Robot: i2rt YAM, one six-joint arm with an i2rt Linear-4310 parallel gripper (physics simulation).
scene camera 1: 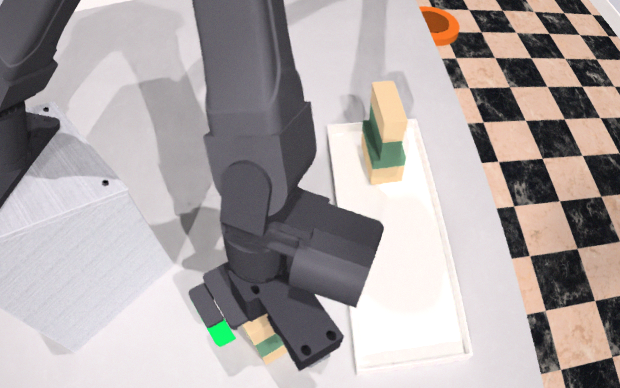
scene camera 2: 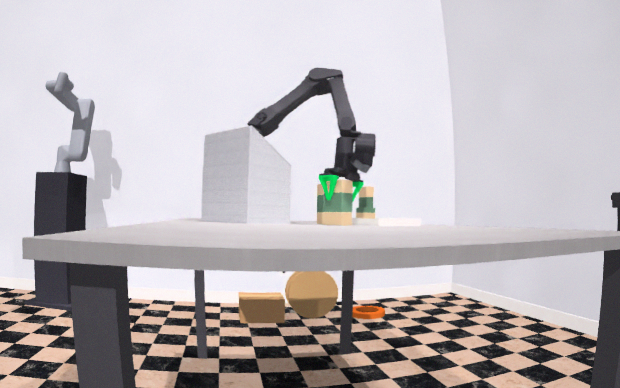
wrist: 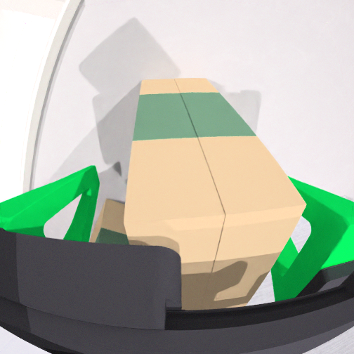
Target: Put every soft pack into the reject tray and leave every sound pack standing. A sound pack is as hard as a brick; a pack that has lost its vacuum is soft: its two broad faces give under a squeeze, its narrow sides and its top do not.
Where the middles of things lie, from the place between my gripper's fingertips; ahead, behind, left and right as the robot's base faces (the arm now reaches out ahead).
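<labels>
There is the white reject tray (scene camera 1: 410, 314), and my hand is 150 mm to the right of it, 160 mm short of it and, finally, 60 mm above it.
</labels>
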